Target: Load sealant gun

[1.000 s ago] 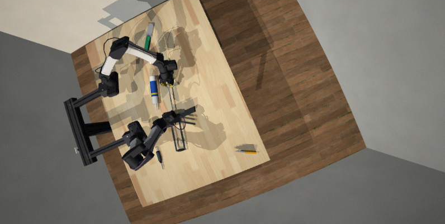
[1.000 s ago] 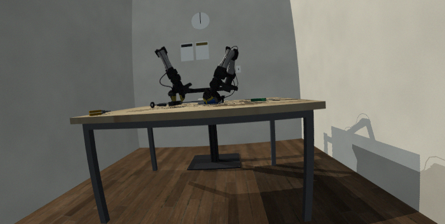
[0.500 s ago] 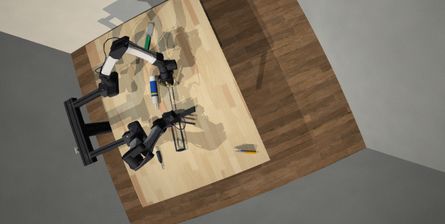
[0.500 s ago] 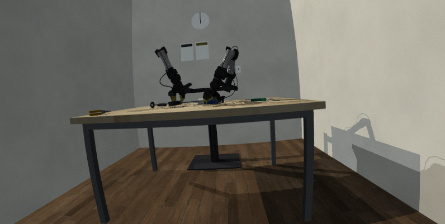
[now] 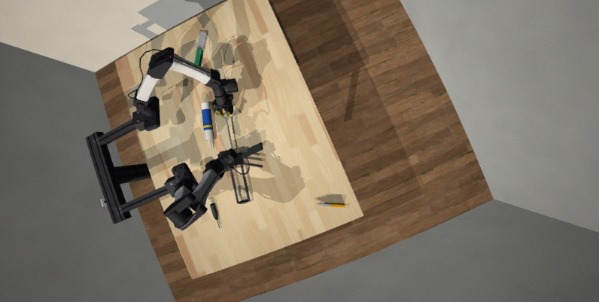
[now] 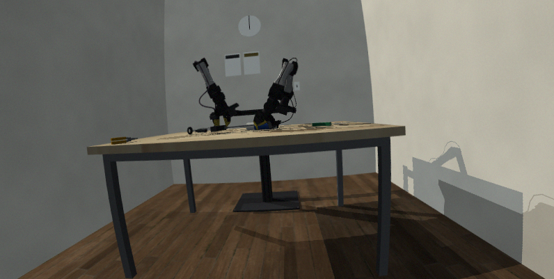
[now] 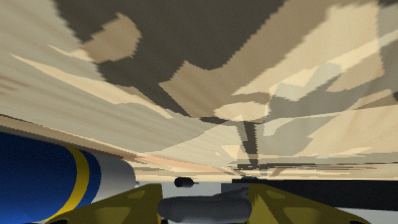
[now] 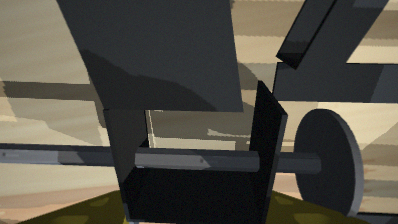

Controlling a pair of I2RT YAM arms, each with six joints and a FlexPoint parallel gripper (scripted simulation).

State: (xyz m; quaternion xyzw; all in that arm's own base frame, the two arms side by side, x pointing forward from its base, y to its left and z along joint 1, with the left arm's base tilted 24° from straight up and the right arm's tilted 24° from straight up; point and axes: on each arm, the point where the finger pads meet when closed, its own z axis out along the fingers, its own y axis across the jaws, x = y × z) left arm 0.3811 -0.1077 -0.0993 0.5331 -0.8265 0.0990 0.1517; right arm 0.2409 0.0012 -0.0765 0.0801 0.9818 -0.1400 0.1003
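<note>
The thumb plate is 20 mm ahead of my right hand, 20 mm to the left of it and 10 mm below it. From my right hand the other things lie so: plunger rod 50 mm ahead, 90 mm to the left, 10 mm below; then cartridge 30 mm behind, 240 mm to the left, 20 mm below; then dark screwdriver 260 mm behind, 230 mm to the right, 30 mm below.
</note>
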